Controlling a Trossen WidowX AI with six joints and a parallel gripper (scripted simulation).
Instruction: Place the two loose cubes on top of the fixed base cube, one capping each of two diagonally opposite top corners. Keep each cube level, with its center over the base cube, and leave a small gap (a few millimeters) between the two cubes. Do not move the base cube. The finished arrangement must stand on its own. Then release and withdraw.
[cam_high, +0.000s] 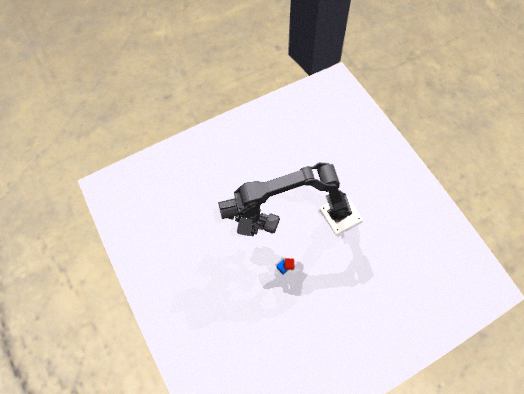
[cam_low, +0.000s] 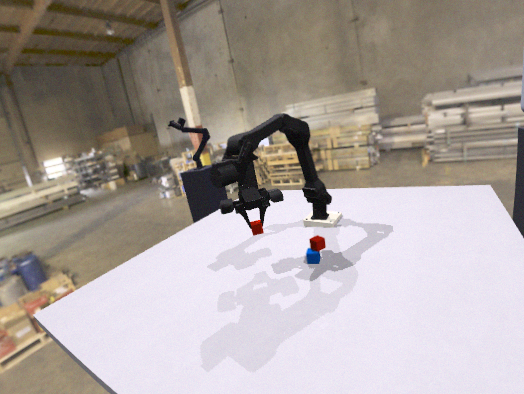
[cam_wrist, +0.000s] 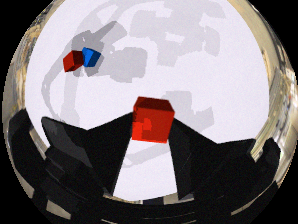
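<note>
Now: the blue base cube 160 mm to the left of my gripper tip, 110 mm below it and 20 mm behind it. Round my gripper tip: red cube: right at my gripper tip.
</note>
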